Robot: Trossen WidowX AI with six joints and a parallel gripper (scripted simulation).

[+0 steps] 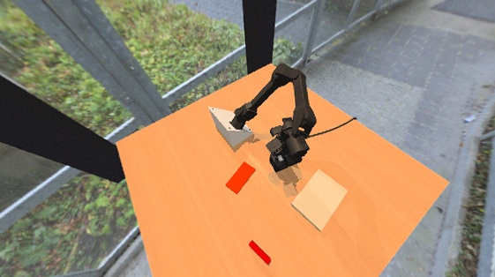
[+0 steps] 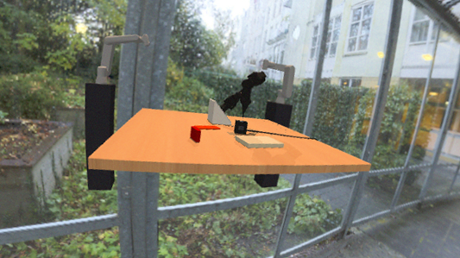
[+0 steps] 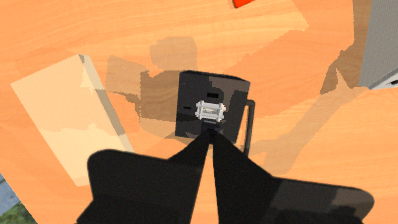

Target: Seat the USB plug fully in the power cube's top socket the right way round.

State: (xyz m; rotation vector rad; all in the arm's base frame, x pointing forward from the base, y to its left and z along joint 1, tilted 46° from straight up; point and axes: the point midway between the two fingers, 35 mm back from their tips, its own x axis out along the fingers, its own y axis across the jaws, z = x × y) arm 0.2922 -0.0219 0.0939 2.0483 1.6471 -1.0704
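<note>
My gripper tip is 2 cm above the grey USB plug. Also, from my gripper tip: red bar 35 cm to the right, 21 cm ahead, 10 cm below.
</note>
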